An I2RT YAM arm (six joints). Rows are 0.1 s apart.
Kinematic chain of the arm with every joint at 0, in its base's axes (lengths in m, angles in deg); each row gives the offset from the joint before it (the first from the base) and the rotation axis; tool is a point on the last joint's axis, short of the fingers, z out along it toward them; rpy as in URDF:
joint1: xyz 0 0 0.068 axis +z
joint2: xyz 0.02 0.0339 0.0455 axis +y
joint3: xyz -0.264 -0.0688 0 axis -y
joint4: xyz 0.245 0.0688 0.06 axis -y
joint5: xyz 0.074 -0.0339 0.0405 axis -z
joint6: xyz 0.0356 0 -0.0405 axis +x
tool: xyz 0 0 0 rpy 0 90 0
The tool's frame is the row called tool.
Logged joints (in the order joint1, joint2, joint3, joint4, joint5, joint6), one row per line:
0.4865, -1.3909, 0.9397, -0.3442, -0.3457, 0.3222
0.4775, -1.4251, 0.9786, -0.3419, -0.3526, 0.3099
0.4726, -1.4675, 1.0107, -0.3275, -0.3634, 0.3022
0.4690, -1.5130, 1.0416, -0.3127, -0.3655, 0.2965
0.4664, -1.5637, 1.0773, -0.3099, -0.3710, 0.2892
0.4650, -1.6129, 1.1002, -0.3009, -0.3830, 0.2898
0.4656, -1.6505, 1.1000, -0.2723, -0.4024, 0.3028
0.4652, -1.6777, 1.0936, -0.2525, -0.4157, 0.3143
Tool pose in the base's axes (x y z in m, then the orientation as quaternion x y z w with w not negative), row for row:
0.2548, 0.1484, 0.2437, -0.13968, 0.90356, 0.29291, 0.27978
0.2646, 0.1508, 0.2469, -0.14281, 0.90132, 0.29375, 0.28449
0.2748, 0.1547, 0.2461, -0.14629, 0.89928, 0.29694, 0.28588
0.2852, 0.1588, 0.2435, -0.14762, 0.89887, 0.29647, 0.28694
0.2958, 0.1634, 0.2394, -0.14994, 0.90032, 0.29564, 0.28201
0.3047, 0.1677, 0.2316, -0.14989, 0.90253, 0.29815, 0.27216
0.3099, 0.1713, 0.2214, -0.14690, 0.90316, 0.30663, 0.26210
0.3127, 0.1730, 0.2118, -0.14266, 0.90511, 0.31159, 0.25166
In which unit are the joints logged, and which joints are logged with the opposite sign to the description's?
The joints are logged in radians. Opposite sign: joint2.
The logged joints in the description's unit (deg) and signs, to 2 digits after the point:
27.87, 79.69, 53.84, -19.72, -19.81, 18.46
27.36, 81.65, 56.07, -19.59, -20.20, 17.76
27.08, 84.08, 57.91, -18.76, -20.82, 17.31
26.87, 86.69, 59.68, -17.92, -20.94, 16.99
26.72, 89.59, 61.72, -17.76, -21.26, 16.57
26.64, 92.41, 63.04, -17.24, -21.94, 16.60
26.68, 94.57, 63.03, -15.60, -23.06, 17.35
26.65, 96.13, 62.66, -14.47, -23.82, 18.01

